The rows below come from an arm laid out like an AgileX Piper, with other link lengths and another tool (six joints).
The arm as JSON. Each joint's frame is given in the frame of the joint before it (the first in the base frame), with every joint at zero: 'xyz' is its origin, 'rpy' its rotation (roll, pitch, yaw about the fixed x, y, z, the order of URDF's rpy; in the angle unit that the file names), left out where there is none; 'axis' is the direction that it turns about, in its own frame. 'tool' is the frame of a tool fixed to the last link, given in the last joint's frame.
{
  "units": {
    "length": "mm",
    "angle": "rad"
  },
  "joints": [
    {
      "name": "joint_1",
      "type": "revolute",
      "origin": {
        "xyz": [
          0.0,
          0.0,
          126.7
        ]
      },
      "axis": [
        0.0,
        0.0,
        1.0
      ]
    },
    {
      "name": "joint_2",
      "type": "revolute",
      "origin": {
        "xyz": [
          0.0,
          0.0,
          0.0
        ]
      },
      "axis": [
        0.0,
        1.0,
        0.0
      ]
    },
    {
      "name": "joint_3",
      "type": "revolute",
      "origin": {
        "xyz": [
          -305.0,
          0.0,
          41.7
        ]
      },
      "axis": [
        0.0,
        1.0,
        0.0
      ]
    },
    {
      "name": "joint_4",
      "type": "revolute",
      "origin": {
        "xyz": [
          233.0,
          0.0,
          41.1
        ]
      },
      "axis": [
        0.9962,
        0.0,
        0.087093
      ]
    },
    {
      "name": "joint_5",
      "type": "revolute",
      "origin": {
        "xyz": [
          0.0,
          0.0,
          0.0
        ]
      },
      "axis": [
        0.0,
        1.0,
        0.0
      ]
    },
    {
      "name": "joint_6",
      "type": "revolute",
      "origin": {
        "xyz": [
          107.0,
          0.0,
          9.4
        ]
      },
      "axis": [
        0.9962,
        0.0,
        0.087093
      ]
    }
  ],
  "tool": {
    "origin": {
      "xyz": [
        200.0,
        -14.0,
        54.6
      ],
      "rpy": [
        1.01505,
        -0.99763,
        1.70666
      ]
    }
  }
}
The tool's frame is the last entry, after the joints.
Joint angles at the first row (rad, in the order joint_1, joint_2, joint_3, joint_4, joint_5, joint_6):
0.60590 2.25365 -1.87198 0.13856 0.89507 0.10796
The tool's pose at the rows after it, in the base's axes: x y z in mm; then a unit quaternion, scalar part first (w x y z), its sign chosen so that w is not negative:
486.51, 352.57, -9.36, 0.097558, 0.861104, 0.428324, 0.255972
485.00, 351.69, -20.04, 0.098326, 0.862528, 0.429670, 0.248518
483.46, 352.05, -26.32, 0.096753, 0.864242, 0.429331, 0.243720
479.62, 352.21, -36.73, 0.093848, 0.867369, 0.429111, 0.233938
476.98, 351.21, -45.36, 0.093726, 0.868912, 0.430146, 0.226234
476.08, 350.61, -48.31, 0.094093, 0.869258, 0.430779, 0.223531
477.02, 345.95, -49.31, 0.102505, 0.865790, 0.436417, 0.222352
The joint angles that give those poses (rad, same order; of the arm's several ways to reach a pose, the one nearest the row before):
0.60589 2.28950 -1.87195 0.13857 0.89393 0.10795
0.60590 2.30802 -1.87195 0.13959 0.89082 0.10797
0.60589 2.31909 -1.87199 0.14523 0.88885 0.10796
0.60591 2.33651 -1.87197 0.15555 0.89010 0.10797
0.60590 2.35089 -1.87200 0.15846 0.89135 0.10797
0.60589 2.35569 -1.87196 0.15845 0.89216 0.10795
0.60589 2.35569 -1.87197 0.13780 0.89828 0.10796

